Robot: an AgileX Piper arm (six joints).
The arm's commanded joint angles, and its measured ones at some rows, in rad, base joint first. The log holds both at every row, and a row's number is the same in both.
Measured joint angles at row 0:
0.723 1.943 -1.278 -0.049 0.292 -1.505
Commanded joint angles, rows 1 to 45:
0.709 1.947 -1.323 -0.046 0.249 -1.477
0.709 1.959 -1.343 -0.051 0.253 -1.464
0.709 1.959 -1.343 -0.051 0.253 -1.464
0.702 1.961 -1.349 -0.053 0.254 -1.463
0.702 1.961 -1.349 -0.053 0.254 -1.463
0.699 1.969 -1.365 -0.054 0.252 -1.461
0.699 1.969 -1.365 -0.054 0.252 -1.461
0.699 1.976 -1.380 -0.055 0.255 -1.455
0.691 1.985 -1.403 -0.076 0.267 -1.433
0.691 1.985 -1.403 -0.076 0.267 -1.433
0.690 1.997 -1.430 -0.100 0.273 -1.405
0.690 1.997 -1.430 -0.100 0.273 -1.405
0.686 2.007 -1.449 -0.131 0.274 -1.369
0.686 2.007 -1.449 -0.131 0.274 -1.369
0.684 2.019 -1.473 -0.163 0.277 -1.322
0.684 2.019 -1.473 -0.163 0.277 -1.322
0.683 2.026 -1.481 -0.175 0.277 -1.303
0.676 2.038 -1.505 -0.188 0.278 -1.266
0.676 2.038 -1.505 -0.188 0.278 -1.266
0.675 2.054 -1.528 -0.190 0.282 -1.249
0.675 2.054 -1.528 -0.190 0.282 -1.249
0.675 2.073 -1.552 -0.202 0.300 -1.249
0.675 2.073 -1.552 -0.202 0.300 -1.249
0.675 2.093 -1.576 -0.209 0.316 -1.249
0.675 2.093 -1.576 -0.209 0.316 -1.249
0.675 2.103 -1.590 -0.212 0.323 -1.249
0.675 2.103 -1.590 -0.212 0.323 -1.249
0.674 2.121 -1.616 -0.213 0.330 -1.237
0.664 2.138 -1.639 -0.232 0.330 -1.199
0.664 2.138 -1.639 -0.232 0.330 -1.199
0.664 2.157 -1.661 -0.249 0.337 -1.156
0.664 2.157 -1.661 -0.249 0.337 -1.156
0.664 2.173 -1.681 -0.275 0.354 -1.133
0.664 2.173 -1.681 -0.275 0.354 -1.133
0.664 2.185 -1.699 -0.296 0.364 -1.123
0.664 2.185 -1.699 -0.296 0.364 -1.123
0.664 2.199 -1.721 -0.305 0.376 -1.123
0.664 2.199 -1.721 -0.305 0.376 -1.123
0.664 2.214 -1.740 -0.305 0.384 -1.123
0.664 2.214 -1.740 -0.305 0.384 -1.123
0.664 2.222 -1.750 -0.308 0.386 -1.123
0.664 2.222 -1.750 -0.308 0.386 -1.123
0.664 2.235 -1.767 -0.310 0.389 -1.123
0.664 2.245 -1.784 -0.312 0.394 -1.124
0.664 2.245 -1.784 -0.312 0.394 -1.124
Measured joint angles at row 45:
0.668 2.248 -1.747 -0.287 0.444 -1.127
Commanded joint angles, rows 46 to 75:
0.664 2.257 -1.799 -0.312 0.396 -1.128
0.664 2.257 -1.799 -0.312 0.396 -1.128
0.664 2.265 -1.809 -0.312 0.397 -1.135
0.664 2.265 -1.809 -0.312 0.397 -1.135
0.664 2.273 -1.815 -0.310 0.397 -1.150
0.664 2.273 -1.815 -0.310 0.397 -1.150
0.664 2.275 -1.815 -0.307 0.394 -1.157
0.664 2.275 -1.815 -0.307 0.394 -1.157
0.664 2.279 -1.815 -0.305 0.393 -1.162
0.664 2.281 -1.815 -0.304 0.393 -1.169
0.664 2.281 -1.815 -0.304 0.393 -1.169
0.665 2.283 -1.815 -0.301 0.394 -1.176
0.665 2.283 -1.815 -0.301 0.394 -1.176
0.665 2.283 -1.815 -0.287 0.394 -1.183
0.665 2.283 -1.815 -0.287 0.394 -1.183
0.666 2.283 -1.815 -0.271 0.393 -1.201
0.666 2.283 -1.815 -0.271 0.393 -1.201
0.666 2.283 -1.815 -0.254 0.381 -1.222
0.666 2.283 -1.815 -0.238 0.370 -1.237
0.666 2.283 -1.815 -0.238 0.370 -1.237
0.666 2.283 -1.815 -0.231 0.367 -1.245
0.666 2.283 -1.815 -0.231 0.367 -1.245
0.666 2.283 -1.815 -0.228 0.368 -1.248
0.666 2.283 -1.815 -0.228 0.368 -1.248
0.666 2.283 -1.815 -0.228 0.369 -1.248
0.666 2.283 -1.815 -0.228 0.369 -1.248
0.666 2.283 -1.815 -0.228 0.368 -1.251
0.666 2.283 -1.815 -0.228 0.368 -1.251
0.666 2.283 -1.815 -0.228 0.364 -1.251
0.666 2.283 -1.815 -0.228 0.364 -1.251
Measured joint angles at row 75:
0.668 2.301 -1.794 -0.218 0.439 -1.233
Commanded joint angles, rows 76 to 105:
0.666 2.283 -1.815 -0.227 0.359 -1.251
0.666 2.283 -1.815 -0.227 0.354 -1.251
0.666 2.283 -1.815 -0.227 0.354 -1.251
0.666 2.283 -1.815 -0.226 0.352 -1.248
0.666 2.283 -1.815 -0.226 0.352 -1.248
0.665 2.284 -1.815 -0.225 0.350 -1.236
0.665 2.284 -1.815 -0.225 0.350 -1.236
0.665 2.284 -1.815 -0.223 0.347 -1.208
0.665 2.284 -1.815 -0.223 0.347 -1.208
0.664 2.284 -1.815 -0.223 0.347 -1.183
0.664 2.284 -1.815 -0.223 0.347 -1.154
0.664 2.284 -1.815 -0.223 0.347 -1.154
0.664 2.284 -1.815 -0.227 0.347 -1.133
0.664 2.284 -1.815 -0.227 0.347 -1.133
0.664 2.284 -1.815 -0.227 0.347 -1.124
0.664 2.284 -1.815 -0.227 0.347 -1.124
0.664 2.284 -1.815 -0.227 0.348 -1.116
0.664 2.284 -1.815 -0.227 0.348 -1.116
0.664 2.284 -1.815 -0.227 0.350 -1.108
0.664 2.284 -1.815 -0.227 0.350 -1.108
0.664 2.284 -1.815 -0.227 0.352 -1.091
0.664 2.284 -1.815 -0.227 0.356 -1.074
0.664 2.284 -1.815 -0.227 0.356 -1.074
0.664 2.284 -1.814 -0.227 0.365 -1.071
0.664 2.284 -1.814 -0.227 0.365 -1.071
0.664 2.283 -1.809 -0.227 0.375 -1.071
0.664 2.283 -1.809 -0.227 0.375 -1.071
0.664 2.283 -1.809 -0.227 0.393 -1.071
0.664 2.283 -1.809 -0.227 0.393 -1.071
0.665 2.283 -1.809 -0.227 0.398 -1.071
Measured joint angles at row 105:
0.668 2.295 -1.806 -0.223 0.381 -1.076
